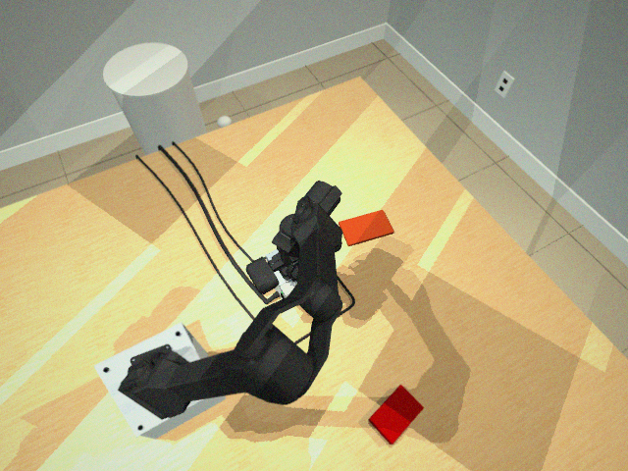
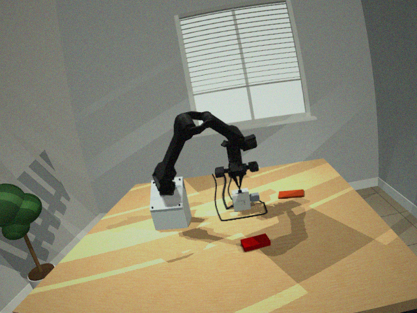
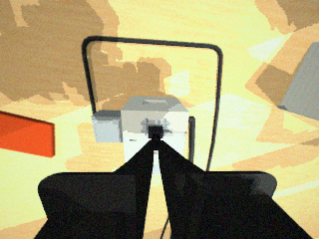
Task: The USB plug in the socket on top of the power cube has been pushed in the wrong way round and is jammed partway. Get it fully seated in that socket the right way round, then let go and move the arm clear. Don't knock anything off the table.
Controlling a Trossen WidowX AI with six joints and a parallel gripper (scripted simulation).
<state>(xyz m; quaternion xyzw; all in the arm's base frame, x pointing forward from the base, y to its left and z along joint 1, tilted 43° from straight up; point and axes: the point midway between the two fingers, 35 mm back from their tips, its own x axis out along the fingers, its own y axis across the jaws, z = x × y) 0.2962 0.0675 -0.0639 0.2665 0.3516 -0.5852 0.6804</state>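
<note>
My gripper tip is now 20 mm above the black USB plug. Round my gripper tip: orange flat block (230 mm ahead, 90 mm to the left, 100 mm below); red block (80 mm ahead, 320 mm to the right, 100 mm below).
</note>
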